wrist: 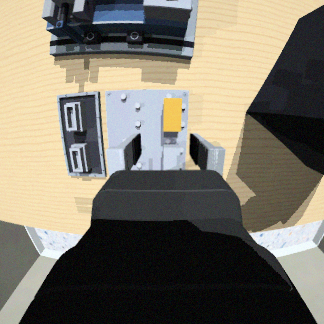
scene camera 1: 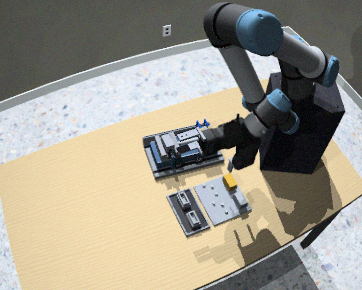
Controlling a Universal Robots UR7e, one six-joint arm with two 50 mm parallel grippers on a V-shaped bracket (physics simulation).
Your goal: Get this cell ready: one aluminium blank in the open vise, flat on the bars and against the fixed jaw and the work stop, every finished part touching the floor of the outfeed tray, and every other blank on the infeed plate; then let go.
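Where they show: hand, its tool point: (wrist: pixel 164 147) (scene camera 1: pixel 236 165); arm's base, origin of its link: (scene camera 1: pixel 298 85).
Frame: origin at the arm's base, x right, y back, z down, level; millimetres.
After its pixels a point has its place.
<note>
My gripper (wrist: pixel 165 148) {x -117, y -361, z 165 mm} (scene camera 1: pixel 231 166) points down, open and empty, above the infeed plate (wrist: pixel 116 135) {x -130, y -464, z 344 mm} (scene camera 1: pixel 206 197) {x -103, y -457, z 345 mm}. In the wrist view a grey aluminium blank (wrist: pixel 173 157) {x -174, y -346, z 309 mm} (scene camera 1: pixel 240 200) {x -193, y -360, z 309 mm} appears between the fingers, below them, on the plate. A yellow block (wrist: pixel 172 115) {x -95, y -345, z 309 mm} (scene camera 1: pixel 230 181) {x -100, y -350, z 308 mm} lies beside it. Two finished parts with rectangular pockets, one (wrist: pixel 78 159) {x -174, y -555, z 326 mm} (scene camera 1: pixel 193 219) {x -173, y -554, z 326 mm} near and one (wrist: pixel 73 117) {x -82, y -538, z 311 mm} (scene camera 1: pixel 184 199) {x -81, y -543, z 326 mm} farther, are in the dark outfeed tray (wrist: pixel 103 135) {x -131, y -497, z 348 mm} (scene camera 1: pixel 207 228) {x -224, y -520, z 346 mm}. The blue vise (wrist: pixel 115 14) {x 88, y -432, z 293 mm} (scene camera 1: pixel 155 154) {x 136, y -560, z 293 mm} is partly cut off in the wrist view. A grey block (scene camera 1: pixel 168 140) {x 137, y -503, z 236 mm} shows at its jaws; its seating cannot be told.
The bracket's second gripper reaches sideways over the vise and hides part of it. Blue fittings (scene camera 1: pixel 202 123) {x 205, y -304, z 303 mm} stand at the vise's back. Small pins rise from the infeed plate. The dark robot pedestal (scene camera 1: pixel 295 140) {x -146, y -97, z 134 mm} (wrist: pixel 295 95) {x -61, y -162, z 231 mm} stands to the right.
</note>
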